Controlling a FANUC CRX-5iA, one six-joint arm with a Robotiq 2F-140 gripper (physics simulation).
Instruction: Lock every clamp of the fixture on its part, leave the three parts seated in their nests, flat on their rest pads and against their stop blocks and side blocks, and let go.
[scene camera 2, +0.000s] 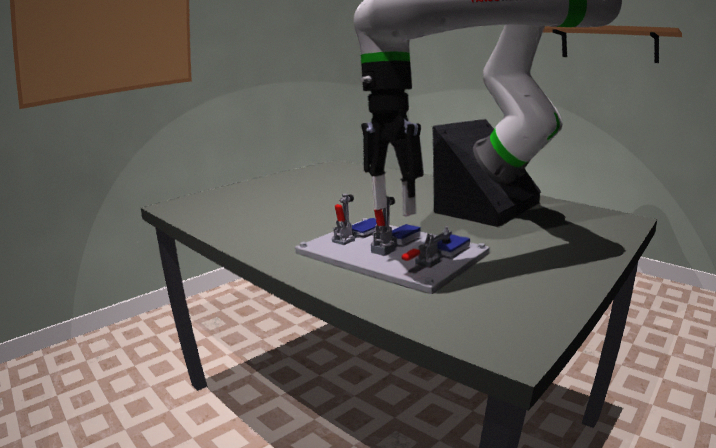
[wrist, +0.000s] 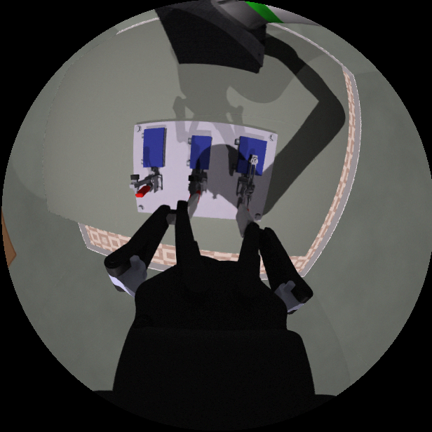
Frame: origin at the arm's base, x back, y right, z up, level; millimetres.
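Seen in the pictures: gripper, fingertip midpoint: (scene camera 2: 394, 211); arm's base at its link origin: (scene camera 2: 493, 162).
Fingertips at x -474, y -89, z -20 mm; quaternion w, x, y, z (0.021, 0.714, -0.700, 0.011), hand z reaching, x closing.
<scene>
Offsets run from my fingertips to a thing's top centre. "pt": to the spot under its first point. Level surfaces: height alone.
The fixture plate @(pt dx -78, dy +159, dz -96 mm) (scene camera 2: 316, 248) (wrist: 175, 150) carries three blue-topped parts. The left part @(dx +73, dy +167, dz -80 mm) (scene camera 2: 364, 227) (wrist: 153, 147) and middle part @(dx +81, dy +57, dz -70 mm) (scene camera 2: 407, 232) (wrist: 201, 151) lie flat as far as I can see. The left clamp @(pt dx -16, dy +143, dz -72 mm) (scene camera 2: 343, 232) (wrist: 156, 180) and middle clamp @(pt dx -4, dy +33, dz -68 mm) (scene camera 2: 382, 241) stand open, arms and red handles raised. The right clamp @(dx +27, dy -63, dz -39 mm) (scene camera 2: 428, 252) (wrist: 246, 187) has its arm lowered over the right part @(dx +103, dy -51, dz -75 mm) (scene camera 2: 457, 243) (wrist: 246, 146), its red handle low. Pad contact is too small to tell. My gripper (scene camera 2: 394, 210) (wrist: 217, 205) is part-way open and empty, above the plate near the middle clamp; one finger overlaps its handle in view.
The black robot pedestal (scene camera 2: 464, 179) (wrist: 215, 45) stands behind the fixture on the grey table @(dz -111 mm) (scene camera 2: 253, 211) (wrist: 90, 125). The raised left and middle clamp arms stick up beside the gripper. The arm's shadow falls across the right side of the plate.
</scene>
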